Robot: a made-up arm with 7 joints.
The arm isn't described. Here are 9 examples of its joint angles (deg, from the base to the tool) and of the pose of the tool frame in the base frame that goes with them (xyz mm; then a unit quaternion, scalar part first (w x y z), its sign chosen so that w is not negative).
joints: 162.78 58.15 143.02 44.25 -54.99 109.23 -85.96
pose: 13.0 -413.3 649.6 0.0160 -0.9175 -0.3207 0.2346
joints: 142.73 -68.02 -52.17 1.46 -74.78 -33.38 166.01
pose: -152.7 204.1 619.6 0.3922 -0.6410 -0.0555 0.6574
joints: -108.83 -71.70 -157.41 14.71 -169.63 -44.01 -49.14
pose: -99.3 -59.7 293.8 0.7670 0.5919 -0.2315 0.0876
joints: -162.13 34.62 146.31 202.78 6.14 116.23 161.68
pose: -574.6 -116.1 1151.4 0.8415 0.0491 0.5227 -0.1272
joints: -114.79 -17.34 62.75 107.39 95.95 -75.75 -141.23
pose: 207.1 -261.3 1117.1 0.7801 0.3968 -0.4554 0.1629
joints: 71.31 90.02 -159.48 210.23 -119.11 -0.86 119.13
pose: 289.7 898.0 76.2 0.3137 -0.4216 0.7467 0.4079
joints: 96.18 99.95 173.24 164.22 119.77 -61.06 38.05
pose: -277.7 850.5 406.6 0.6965 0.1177 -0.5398 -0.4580
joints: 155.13 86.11 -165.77 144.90 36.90 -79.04 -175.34
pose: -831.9 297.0 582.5 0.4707 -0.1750 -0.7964 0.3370
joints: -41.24 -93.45 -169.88 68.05 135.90 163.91 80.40
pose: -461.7 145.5 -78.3 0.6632 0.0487 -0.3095 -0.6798
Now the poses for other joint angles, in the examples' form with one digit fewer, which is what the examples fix.
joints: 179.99 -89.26 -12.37 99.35 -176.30 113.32 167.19
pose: 786 129 957 0.468 -0.173 0.857 -0.128
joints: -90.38 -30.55 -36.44 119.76 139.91 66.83 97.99
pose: -273 53 1432 0.857 -0.165 0.195 -0.448
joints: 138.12 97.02 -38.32 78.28 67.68 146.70 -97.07
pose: -108 325 -113 0.128 -0.313 -0.471 0.815
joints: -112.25 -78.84 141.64 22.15 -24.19 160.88 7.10
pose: 161 -19 335 0.560 -0.216 -0.308 -0.738
